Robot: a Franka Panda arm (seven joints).
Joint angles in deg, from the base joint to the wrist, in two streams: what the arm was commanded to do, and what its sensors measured. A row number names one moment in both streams.
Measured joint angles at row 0:
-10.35 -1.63 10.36 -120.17 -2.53 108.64 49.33
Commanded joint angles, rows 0 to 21:
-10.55 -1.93 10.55 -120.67 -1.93 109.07 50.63
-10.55 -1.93 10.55 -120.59 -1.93 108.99 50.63
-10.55 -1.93 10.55 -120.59 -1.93 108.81 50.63
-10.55 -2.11 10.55 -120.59 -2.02 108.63 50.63
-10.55 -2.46 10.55 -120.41 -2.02 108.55 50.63
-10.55 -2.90 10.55 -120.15 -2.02 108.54 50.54
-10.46 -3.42 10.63 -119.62 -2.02 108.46 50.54
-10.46 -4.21 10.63 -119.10 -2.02 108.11 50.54
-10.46 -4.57 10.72 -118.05 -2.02 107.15 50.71
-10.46 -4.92 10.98 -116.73 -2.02 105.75 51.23
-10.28 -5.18 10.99 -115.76 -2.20 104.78 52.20
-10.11 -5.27 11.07 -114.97 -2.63 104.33 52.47
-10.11 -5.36 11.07 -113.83 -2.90 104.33 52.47
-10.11 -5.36 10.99 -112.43 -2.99 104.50 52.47
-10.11 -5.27 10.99 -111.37 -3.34 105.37 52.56
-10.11 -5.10 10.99 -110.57 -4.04 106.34 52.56
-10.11 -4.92 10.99 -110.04 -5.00 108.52 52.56
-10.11 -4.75 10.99 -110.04 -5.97 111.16 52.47
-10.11 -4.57 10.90 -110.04 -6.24 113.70 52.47
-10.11 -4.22 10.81 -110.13 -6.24 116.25 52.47
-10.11 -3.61 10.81 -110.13 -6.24 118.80 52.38
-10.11 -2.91 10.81 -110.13 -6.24 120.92 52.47
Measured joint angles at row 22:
-10.06 -5.04 10.54 -110.87 -4.90 115.28 51.24
